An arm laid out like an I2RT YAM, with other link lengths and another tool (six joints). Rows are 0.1 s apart.
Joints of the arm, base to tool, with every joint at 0 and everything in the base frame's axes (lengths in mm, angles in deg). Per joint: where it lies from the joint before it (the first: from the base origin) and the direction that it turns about. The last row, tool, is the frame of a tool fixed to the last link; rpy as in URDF.
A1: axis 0 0 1 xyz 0.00 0.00 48.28
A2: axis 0 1 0 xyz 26.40 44.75 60.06
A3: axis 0 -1 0 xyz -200.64 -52.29 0.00
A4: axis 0 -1 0 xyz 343.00 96.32 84.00
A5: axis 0 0 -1 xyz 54.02 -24.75 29.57
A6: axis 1 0 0 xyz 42.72 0.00 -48.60
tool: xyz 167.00 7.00 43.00 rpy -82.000 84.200 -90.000
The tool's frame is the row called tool.
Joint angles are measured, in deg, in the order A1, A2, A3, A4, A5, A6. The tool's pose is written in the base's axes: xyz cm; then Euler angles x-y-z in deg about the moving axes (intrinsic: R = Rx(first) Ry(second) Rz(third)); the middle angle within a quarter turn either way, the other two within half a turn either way. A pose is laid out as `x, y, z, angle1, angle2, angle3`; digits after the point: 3 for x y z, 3 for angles.
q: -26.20 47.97 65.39 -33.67 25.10 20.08
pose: 37.306, -21.962, 39.573, 107.725, 28.371, -93.556
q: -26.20 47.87 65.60 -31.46 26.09 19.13
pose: 37.117, -22.156, 40.807, 104.982, 28.065, -91.781
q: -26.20 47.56 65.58 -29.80 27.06 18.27
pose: 36.817, -22.291, 41.736, 102.827, 27.546, -90.496
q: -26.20 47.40 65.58 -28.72 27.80 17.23
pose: 36.620, -22.381, 42.326, 101.379, 27.057, -90.125
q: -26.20 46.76 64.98 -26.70 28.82 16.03
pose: 36.278, -22.484, 43.081, 99.163, 26.382, -89.075
